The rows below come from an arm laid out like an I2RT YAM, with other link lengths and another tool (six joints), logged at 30 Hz.
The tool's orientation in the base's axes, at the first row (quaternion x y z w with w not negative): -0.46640 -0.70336 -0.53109 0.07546
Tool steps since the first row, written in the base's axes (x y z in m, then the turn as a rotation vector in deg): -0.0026 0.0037 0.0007 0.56 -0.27 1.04; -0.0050 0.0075 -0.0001 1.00 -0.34 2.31; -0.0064 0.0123 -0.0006 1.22 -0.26 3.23; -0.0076 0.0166 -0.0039 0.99 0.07 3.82; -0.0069 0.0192 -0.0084 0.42 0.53 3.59; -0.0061 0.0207 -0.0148 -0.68 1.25 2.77; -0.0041 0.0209 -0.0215 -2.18 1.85 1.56; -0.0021 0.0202 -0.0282 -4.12 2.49 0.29; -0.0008 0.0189 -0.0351 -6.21 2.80 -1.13; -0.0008 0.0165 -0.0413 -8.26 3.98 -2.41; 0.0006 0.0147 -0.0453 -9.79 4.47 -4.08; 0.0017 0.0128 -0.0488 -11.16 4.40 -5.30; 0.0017 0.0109 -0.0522 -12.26 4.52 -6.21
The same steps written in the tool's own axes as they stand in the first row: 0.0040 -0.0014 0.0017 0.16 1.12 -0.44; 0.0070 -0.0037 0.0042 0.64 2.30 -0.87; 0.0103 -0.0051 0.0078 1.12 3.08 -1.11; 0.0114 -0.0082 0.0123 1.79 3.31 -1.18; 0.0098 -0.0107 0.0166 2.23 2.74 -0.93; 0.0064 -0.0145 0.0208 2.76 1.37 -0.42; 0.0014 -0.0176 0.0246 3.21 -0.55 0.00; -0.0042 -0.0206 0.0277 3.89 -2.84 0.31; -0.0098 -0.0243 0.0300 4.37 -5.33 0.35; -0.0149 -0.0285 0.0307 5.41 -7.71 1.06; -0.0191 -0.0302 0.0315 5.54 -9.97 1.58; -0.0229 -0.0318 0.0318 5.52 -11.80 1.50; -0.0261 -0.0341 0.0317 5.65 -13.23 1.56
